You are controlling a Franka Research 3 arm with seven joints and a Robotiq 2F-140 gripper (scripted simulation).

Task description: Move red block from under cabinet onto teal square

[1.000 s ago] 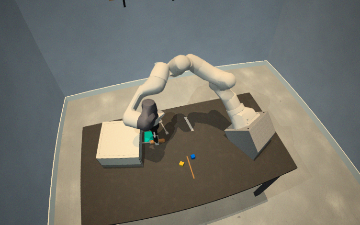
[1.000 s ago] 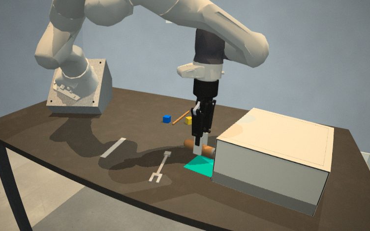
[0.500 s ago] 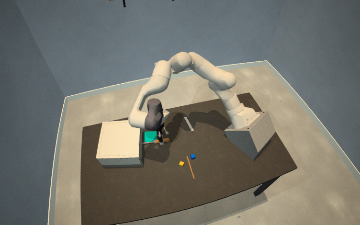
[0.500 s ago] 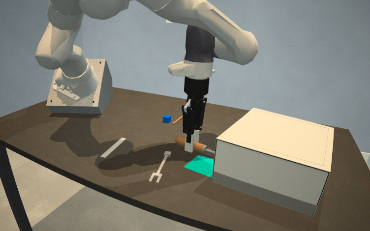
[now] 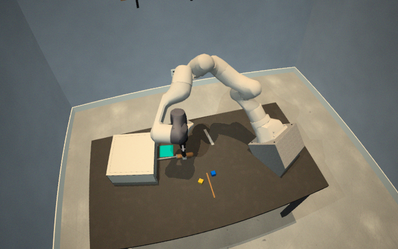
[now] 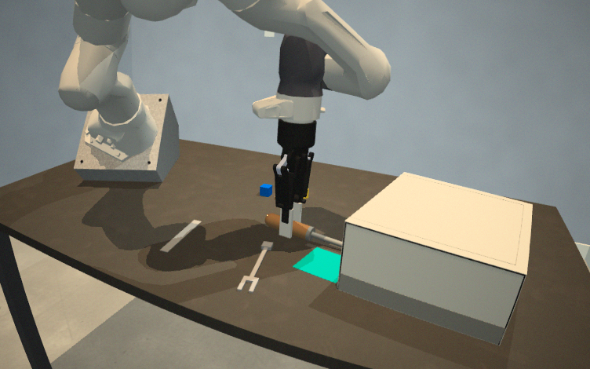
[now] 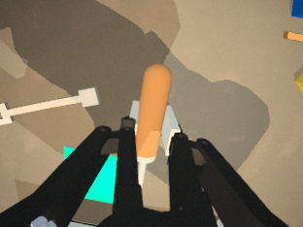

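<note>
Right now my hand is 9 cm short of the hook tool, 8 cm to the left of it and 2 cm above it. Round my hand: yellow cube 22 cm to the left, 3 cm below; forked tool 14 cm to the right, 4 cm behind, 3 cm below; teal square 11 cm to the right, 8 cm ahead, 4 cm below.
</note>
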